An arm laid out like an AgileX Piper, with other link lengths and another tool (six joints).
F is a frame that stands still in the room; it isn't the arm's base.
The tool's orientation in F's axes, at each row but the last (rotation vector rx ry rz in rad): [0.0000 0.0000 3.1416]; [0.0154 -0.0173 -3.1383]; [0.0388 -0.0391 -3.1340]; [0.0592 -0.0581 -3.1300]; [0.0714 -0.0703 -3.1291]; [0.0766 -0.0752 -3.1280]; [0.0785 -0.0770 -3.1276]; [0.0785 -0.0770 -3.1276]
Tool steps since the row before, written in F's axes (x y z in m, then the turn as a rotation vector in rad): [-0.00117 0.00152 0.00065 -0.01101 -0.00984 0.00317]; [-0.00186 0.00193 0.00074 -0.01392 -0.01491 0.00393]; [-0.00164 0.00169 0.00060 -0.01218 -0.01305 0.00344]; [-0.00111 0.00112 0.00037 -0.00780 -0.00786 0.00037]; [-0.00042 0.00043 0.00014 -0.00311 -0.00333 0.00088]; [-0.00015 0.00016 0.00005 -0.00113 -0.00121 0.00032]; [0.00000 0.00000 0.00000 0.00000 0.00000 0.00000]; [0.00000 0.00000 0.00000 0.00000 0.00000 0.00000]
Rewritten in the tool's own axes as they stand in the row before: [0.00117 -0.00152 0.00065 0.01101 0.00984 0.00317]; [0.00185 -0.00193 0.00078 0.01393 0.01491 0.00390]; [0.00161 -0.00169 0.00068 0.01219 0.01305 0.00342]; [0.00108 -0.00112 0.00045 0.00787 0.00779 0.00038]; [0.00041 -0.00043 0.00018 0.00311 0.00334 0.00087]; [0.00015 -0.00016 0.00006 0.00113 0.00121 0.00032]; [0.00000 0.00000 0.00000 0.00000 0.00000 0.00000]; [0.00000 0.00000 0.00000 0.00000 0.00000 0.00000]
